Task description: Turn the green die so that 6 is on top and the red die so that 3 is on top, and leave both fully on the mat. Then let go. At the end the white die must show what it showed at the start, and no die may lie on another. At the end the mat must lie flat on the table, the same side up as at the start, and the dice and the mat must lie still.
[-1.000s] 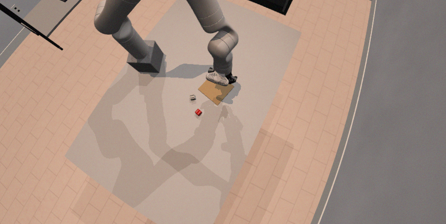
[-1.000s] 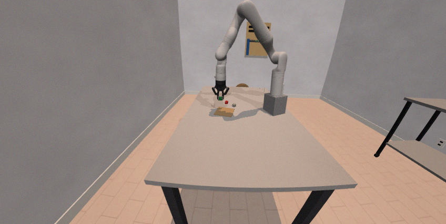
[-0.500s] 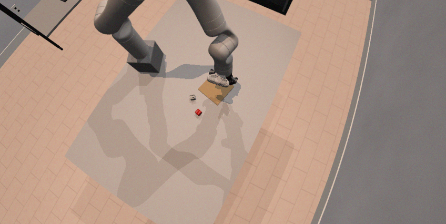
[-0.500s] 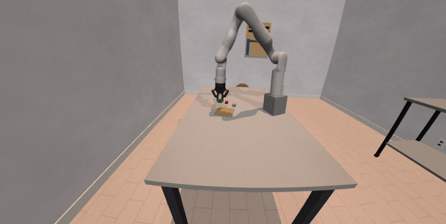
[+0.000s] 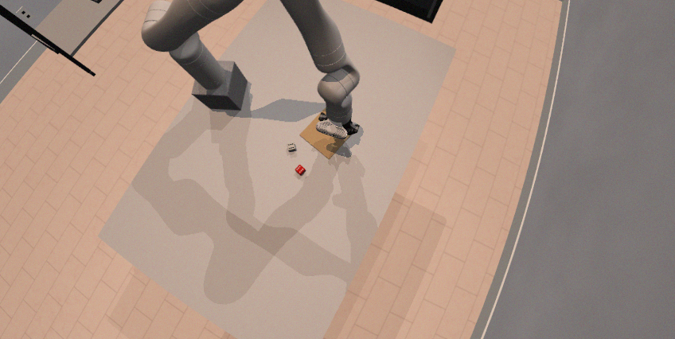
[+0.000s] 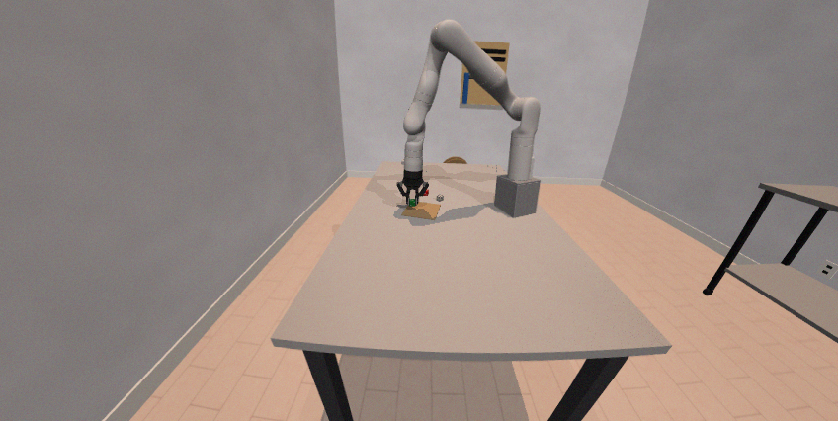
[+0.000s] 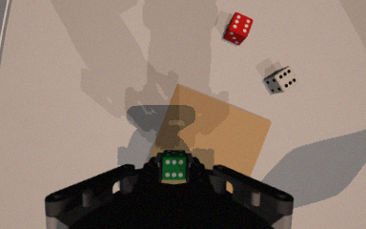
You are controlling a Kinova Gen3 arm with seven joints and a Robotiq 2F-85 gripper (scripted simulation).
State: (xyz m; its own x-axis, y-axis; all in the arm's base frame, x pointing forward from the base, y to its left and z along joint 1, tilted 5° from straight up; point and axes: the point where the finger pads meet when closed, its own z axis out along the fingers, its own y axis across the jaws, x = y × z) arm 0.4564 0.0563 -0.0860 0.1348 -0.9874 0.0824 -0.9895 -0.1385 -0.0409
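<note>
Right now my hand is 4 cm past the tan mat, 1 cm to the left of it and 5 cm above it. The rest, counted from my hand: white die (12 cm behind, 12 cm to the right, 4 cm below); green die (1 cm below); red die (5 cm behind, 18 cm to the right, 4 cm below).
</note>
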